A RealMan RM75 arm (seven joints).
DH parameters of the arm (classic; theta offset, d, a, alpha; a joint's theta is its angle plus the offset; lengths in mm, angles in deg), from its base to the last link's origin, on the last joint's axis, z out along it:
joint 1: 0 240.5 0 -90
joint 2: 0 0 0 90
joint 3: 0 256 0 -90
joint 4: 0 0 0 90
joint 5: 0 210 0 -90
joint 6: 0 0 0 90
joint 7: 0 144 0 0
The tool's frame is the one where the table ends.
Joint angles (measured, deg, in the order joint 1, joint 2, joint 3, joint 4, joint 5, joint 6, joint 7), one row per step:
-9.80 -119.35 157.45 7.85 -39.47 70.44 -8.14
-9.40 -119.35 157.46 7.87 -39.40 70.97 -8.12
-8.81 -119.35 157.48 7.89 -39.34 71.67 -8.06
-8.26 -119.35 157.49 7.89 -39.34 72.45 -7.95
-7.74 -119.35 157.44 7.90 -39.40 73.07 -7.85
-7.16 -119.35 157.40 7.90 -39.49 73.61 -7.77
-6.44 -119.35 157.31 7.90 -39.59 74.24 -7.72
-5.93 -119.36 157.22 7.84 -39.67 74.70 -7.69
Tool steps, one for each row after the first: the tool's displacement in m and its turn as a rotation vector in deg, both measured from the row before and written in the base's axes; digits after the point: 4 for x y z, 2 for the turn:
0.0000 -0.0025 0.0004 0.16 -0.28 -0.05
-0.0003 -0.0036 0.0006 0.24 -0.34 0.00
-0.0001 -0.0033 0.0009 0.35 -0.33 -0.07
-0.0004 -0.0029 0.0009 0.38 -0.28 0.08
-0.0008 -0.0033 0.0009 0.36 -0.24 0.22
-0.0011 -0.0041 0.0011 0.45 -0.31 0.34
-0.0009 -0.0029 0.0009 0.35 -0.19 0.27

